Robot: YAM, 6 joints.
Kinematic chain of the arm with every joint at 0, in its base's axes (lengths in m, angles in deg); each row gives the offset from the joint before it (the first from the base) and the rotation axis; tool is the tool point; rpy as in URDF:
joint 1: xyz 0 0 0.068 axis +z
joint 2: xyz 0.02 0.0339 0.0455 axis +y
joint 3: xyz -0.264 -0.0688 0 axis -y
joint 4: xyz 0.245 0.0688 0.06 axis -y
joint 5: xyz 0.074 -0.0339 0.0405 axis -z
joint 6: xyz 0.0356 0 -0.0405 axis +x
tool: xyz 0 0 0 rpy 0 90 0
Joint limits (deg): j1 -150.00..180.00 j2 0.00..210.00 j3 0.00..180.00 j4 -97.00..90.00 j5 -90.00..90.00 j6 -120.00..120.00
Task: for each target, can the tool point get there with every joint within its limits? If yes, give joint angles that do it. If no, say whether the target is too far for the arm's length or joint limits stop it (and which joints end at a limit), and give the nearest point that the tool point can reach.
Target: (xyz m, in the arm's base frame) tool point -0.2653 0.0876 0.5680
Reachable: yes | joints -13.58 26.09 104.25 43.34 -40.04 98.76
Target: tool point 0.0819 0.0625 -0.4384
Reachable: no: joint limits stop it (at a limit: joint 2) | nearest point 0.1034 0.0789 -0.3604 | short by 0.083 m
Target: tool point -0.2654 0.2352 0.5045
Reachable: yes | joints 144.01 94.99 104.77 9.31 74.71 5.90
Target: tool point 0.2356 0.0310 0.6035
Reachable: yes | joints 15.38 86.71 127.99 -28.40 66.42 -20.84
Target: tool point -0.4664 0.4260 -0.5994
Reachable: no: too far | nearest point -0.3307 0.3020 -0.3206 | short by 0.334 m
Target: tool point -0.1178 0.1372 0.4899
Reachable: yes | joints -38.37 15.87 93.97 -39.21 -75.28 62.02
